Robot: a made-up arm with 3 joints. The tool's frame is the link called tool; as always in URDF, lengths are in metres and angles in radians. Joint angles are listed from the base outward.
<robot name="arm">
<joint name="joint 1" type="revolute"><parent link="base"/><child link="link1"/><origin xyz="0 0 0.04" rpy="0 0 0"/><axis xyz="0 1 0"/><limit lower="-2.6" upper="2.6"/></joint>
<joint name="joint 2" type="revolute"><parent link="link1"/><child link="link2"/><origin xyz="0.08 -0.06 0.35" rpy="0 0 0"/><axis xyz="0 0 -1"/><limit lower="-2.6" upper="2.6"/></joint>
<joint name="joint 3" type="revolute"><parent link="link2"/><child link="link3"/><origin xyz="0.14 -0.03 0.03" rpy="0 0 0"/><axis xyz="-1 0 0"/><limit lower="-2.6" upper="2.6"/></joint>
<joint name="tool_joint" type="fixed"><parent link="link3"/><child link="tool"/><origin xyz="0.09 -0.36 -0.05" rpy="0 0 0"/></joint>
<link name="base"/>
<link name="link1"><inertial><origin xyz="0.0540 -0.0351 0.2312"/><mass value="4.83"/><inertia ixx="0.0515" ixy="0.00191" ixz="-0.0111" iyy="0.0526" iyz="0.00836" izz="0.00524"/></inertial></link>
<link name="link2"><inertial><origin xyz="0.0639 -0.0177 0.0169"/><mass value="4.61"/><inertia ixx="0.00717" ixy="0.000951" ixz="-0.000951" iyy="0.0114" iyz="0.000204" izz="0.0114"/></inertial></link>
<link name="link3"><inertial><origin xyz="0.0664 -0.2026 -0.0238"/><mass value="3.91"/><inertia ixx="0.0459" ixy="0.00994" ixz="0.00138" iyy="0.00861" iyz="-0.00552" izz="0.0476"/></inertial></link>
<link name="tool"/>
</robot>
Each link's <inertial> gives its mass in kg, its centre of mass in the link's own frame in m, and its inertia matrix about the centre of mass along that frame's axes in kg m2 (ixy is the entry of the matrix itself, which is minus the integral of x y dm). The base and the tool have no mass. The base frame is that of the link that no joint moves.
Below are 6 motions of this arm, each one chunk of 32 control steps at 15 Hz.
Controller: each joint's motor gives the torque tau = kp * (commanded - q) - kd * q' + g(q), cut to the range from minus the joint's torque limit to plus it. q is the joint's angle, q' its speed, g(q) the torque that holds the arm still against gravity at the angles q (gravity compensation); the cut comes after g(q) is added. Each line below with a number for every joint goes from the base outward.
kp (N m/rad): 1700 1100 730
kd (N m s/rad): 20 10 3.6
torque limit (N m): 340 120 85
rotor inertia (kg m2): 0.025 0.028 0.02
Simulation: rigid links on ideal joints. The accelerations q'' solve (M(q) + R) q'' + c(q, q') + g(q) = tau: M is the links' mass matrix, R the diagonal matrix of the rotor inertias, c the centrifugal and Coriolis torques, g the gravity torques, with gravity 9.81 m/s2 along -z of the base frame. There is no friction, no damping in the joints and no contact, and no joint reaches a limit. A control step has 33 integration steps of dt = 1/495 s. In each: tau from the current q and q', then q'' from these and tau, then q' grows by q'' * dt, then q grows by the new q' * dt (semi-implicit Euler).
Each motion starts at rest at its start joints. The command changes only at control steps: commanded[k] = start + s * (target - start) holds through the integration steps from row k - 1 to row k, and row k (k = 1, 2, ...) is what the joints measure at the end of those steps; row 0 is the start. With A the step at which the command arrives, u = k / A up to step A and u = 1 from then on. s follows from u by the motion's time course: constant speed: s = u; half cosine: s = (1 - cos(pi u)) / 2; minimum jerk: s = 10 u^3 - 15 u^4 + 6 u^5; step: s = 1 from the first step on.
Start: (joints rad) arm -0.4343 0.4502 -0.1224
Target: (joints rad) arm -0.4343 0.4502 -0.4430
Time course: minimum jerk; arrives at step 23
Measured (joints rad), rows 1 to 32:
1: -0.4343 0.4502 -0.1228
2: -0.4343 0.4502 -0.1249
3: -0.4342 0.4503 -0.1298
4: -0.4342 0.4503 -0.1379
5: -0.4342 0.4503 -0.1495
6: -0.4341 0.4502 -0.1646
7: -0.4341 0.4502 -0.1829
8: -0.4341 0.4501 -0.2041
9: -0.4341 0.4501 -0.2276
10: -0.4341 0.4500 -0.2527
11: -0.4341 0.4499 -0.2787
12: -0.4341 0.4498 -0.3048
13: -0.4341 0.4497 -0.3303
14: -0.4341 0.4496 -0.3543
15: -0.4341 0.4496 -0.3763
16: -0.4342 0.4497 -0.3955
17: -0.4342 0.4497 -0.4116
18: -0.4342 0.4498 -0.4243
19: -0.4342 0.4499 -0.4334
20: -0.4342 0.4500 -0.4393
21: -0.4343 0.4501 -0.4423
22: -0.4343 0.4502 -0.4431
23: -0.4343 0.4502 -0.4430
24: -0.4343 0.4502 -0.4430
25: -0.4343 0.4502 -0.4430
26: -0.4343 0.4502 -0.4430
27: -0.4343 0.4502 -0.4430
28: -0.4343 0.4502 -0.4430
29: -0.4343 0.4502 -0.4430
30: -0.4343 0.4502 -0.4430
31: -0.4343 0.4502 -0.4430
32: -0.4343 0.4502 -0.4430

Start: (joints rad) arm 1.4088 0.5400 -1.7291
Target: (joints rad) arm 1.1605 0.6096 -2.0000
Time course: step
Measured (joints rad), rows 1 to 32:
1: 1.1139 0.5596 -2.1115
2: 1.0854 0.6547 -1.9452
3: 1.2323 0.5754 -2.0314
4: 1.1426 0.6267 -1.9801
5: 1.1414 0.6043 -2.0153
6: 1.1820 0.6110 -1.9894
7: 1.1537 0.6078 -2.0064
8: 1.1560 0.6121 -1.9970
9: 1.1666 0.6074 -2.0014
10: 1.1582 0.6107 -1.9991
11: 1.1594 0.6093 -2.0008
12: 1.1623 0.6096 -1.9994
13: 1.1597 0.6096 -2.0004
14: 1.1603 0.6097 -1.9998
15: 1.1610 0.6095 -2.0001
16: 1.1602 0.6097 -2.0000
17: 1.1605 0.6096 -2.0000
18: 1.1606 0.6096 -2.0000
19: 1.1604 0.6096 -2.0000
20: 1.1605 0.6096 -2.0000
21: 1.1605 0.6096 -2.0000
22: 1.1605 0.6096 -2.0000
23: 1.1605 0.6096 -2.0000
24: 1.1605 0.6096 -2.0000
25: 1.1605 0.6096 -2.0000
26: 1.1605 0.6096 -2.0000
27: 1.1605 0.6096 -2.0000
28: 1.1605 0.6096 -2.0000
29: 1.1605 0.6096 -2.0000
30: 1.1605 0.6096 -2.0000
31: 1.1605 0.6096 -2.0000
32: 1.1605 0.6096 -2.0000

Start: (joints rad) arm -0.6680 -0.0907 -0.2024
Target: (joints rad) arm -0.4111 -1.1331 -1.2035
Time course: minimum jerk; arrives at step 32
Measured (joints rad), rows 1 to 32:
1: -0.6679 -0.0911 -0.2028
2: -0.6674 -0.0938 -0.2053
3: -0.6657 -0.1001 -0.2114
4: -0.6630 -0.1109 -0.2219
5: -0.6590 -0.1269 -0.2374
6: -0.6535 -0.1487 -0.2584
7: -0.6466 -0.1763 -0.2852
8: -0.6383 -0.2098 -0.3176
9: -0.6286 -0.2490 -0.3556
10: -0.6176 -0.2934 -0.3987
11: -0.6055 -0.3425 -0.4465
12: -0.5924 -0.3956 -0.4983
13: -0.5785 -0.4518 -0.5533
14: -0.5640 -0.5103 -0.6108
15: -0.5492 -0.5703 -0.6699
16: -0.5343 -0.6307 -0.7296
17: -0.5195 -0.6907 -0.7889
18: -0.5050 -0.7495 -0.8467
19: -0.4910 -0.8063 -0.9021
20: -0.4777 -0.8603 -0.9542
21: -0.4654 -0.9108 -1.0022
22: -0.4541 -0.9570 -1.0456
23: -0.4440 -0.9983 -1.0839
24: -0.4353 -1.0340 -1.1168
25: -0.4280 -1.0640 -1.1442
26: -0.4221 -1.0881 -1.1659
27: -0.4176 -1.1065 -1.1822
28: -0.4144 -1.1194 -1.1933
29: -0.4124 -1.1276 -1.2000
30: -0.4114 -1.1317 -1.2030
31: -0.4111 -1.1330 -1.2037
32: -0.4111 -1.1331 -1.2034

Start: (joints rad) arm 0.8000 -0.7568 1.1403
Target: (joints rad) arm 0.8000 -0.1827 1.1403
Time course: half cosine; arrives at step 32
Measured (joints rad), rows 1 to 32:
1: 0.7999 -0.7551 1.1398
2: 0.7998 -0.7504 1.1390
3: 0.7997 -0.7432 1.1383
4: 0.7997 -0.7333 1.1375
5: 0.7996 -0.7208 1.1368
6: 0.7995 -0.7060 1.1362
7: 0.7994 -0.6888 1.1355
8: 0.7994 -0.6696 1.1349
9: 0.7993 -0.6485 1.1344
10: 0.7992 -0.6256 1.1339
11: 0.7992 -0.6012 1.1335
12: 0.7991 -0.5756 1.1332
13: 0.7991 -0.5490 1.1329
14: 0.7990 -0.5216 1.1327
15: 0.7990 -0.4937 1.1326
16: 0.7990 -0.4656 1.1326
17: 0.7990 -0.4375 1.1326
18: 0.7990 -0.4097 1.1328
19: 0.7990 -0.3825 1.1329
20: 0.7990 -0.3562 1.1332
21: 0.7990 -0.3309 1.1336
22: 0.7991 -0.3070 1.1339
23: 0.7991 -0.2846 1.1344
24: 0.7992 -0.2640 1.1349
25: 0.7992 -0.2454 1.1355
26: 0.7993 -0.2289 1.1361
27: 0.7994 -0.2148 1.1367
28: 0.7995 -0.2031 1.1374
29: 0.7996 -0.1940 1.1380
30: 0.7997 -0.1875 1.1387
31: 0.7998 -0.1837 1.1395
32: 0.7999 -0.1827 1.1402

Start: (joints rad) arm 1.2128 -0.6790 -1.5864
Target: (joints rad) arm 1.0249 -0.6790 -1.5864
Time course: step
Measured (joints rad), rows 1 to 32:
1: 0.9701 -0.6718 -1.5731
2: 0.9923 -0.6978 -1.6128
3: 1.0704 -0.6600 -1.5598
4: 1.0051 -0.6898 -1.6029
5: 1.0201 -0.6761 -1.5807
6: 1.0375 -0.6781 -1.5862
7: 1.0170 -0.6800 -1.5875
8: 1.0258 -0.6791 -1.5864
9: 1.0275 -0.6782 -1.5855
10: 1.0226 -0.6797 -1.5874
11: 1.0256 -0.6787 -1.5859
12: 1.0254 -0.6790 -1.5865
13: 1.0243 -0.6791 -1.5865
14: 1.0252 -0.6789 -1.5863
15: 1.0249 -0.6790 -1.5864
16: 1.0247 -0.6790 -1.5864
17: 1.0250 -0.6790 -1.5864
18: 1.0249 -0.6790 -1.5864
19: 1.0249 -0.6790 -1.5864
20: 1.0249 -0.6790 -1.5864
21: 1.0249 -0.6790 -1.5864
22: 1.0249 -0.6790 -1.5864
23: 1.0249 -0.6790 -1.5864
24: 1.0249 -0.6790 -1.5864
25: 1.0249 -0.6790 -1.5864
26: 1.0249 -0.6790 -1.5864
27: 1.0249 -0.6790 -1.5864
28: 1.0249 -0.6790 -1.5864
29: 1.0249 -0.6790 -1.5864
30: 1.0249 -0.6790 -1.5864
31: 1.0249 -0.6790 -1.5864
32: 1.0249 -0.6790 -1.5864

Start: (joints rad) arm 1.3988 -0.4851 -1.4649
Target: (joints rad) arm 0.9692 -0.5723 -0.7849
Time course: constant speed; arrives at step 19
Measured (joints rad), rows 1 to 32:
1: 1.3695 -0.4816 -1.4156
2: 1.3429 -0.4920 -1.3892
3: 1.3255 -0.4926 -1.3471
4: 1.3010 -0.4996 -1.3153
5: 1.2773 -0.5028 -1.2772
6: 1.2563 -0.5080 -1.2429
7: 1.2329 -0.5121 -1.2064
8: 1.2101 -0.5169 -1.1713
9: 1.1878 -0.5211 -1.1354
10: 1.1649 -0.5257 -1.1000
11: 1.1422 -0.5301 -1.0643
12: 1.1197 -0.5346 -1.0288
13: 1.0969 -0.5390 -0.9931
14: 1.0742 -0.5436 -0.9575
15: 1.0516 -0.5482 -0.9218
16: 1.0289 -0.5529 -0.8860
17: 1.0063 -0.5577 -0.8501
18: 0.9836 -0.5626 -0.8141
19: 0.9610 -0.5676 -0.7779
20: 0.9663 -0.5751 -0.7870
21: 0.9751 -0.5711 -0.7843
22: 0.9668 -0.5730 -0.7851
23: 0.9679 -0.5719 -0.7842
24: 0.9711 -0.5726 -0.7857
25: 0.9687 -0.5721 -0.7845
26: 0.9686 -0.5724 -0.7849
27: 0.9698 -0.5722 -0.7850
28: 0.9691 -0.5723 -0.7849
29: 0.9690 -0.5723 -0.7848
30: 0.9694 -0.5723 -0.7850
31: 0.9692 -0.5723 -0.7849
32: 0.9691 -0.5723 -0.7849

